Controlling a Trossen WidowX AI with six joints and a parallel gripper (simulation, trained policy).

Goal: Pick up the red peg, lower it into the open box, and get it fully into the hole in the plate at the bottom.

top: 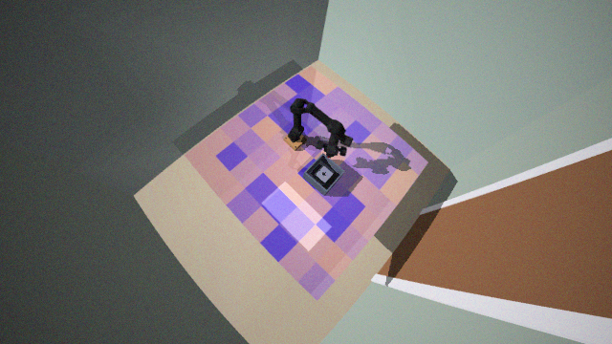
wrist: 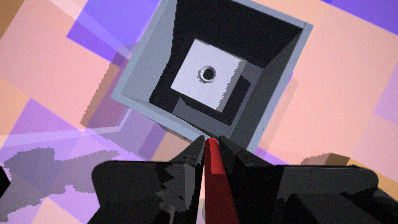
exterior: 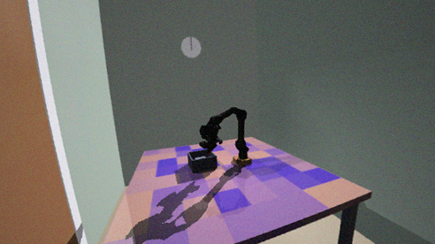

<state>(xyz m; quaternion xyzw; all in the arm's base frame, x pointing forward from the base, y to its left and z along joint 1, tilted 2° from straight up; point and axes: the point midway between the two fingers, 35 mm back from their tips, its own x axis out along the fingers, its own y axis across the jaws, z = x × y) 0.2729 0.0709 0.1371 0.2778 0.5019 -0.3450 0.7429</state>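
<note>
The plate is 8 cm below my gripper tip, 7 cm to the right of it and 6 cm ahead of it. Also, from my gripper tip: grey box: 10 cm below, 7 cm to the right, 6 cm ahead; then red peg: 3 cm above, 1 cm to the left, 1 cm behind.
</note>
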